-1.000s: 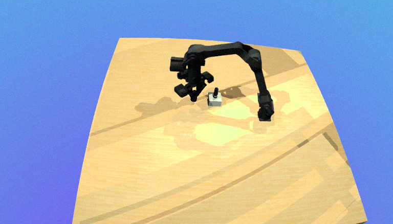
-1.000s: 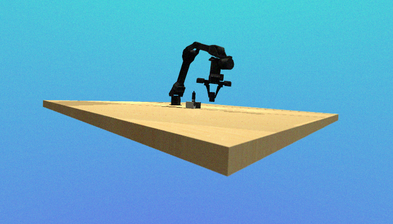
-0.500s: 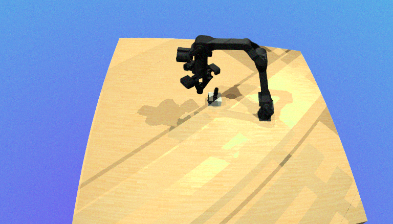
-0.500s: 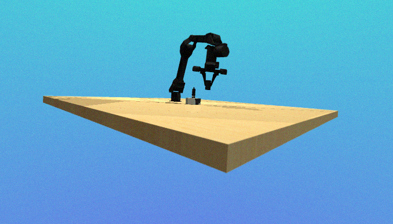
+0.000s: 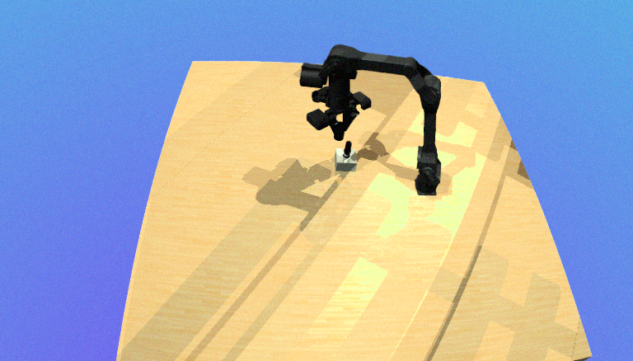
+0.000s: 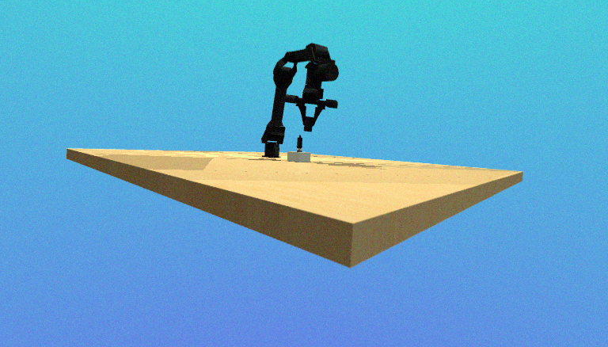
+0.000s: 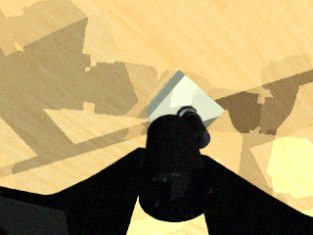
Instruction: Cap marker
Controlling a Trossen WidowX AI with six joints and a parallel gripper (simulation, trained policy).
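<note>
Now: the grey holder block 120 mm below my gripper tip, 30 mm behind it and 10 mm to the right of it. Round my gripper tip: black cap: 10 mm above.
</note>
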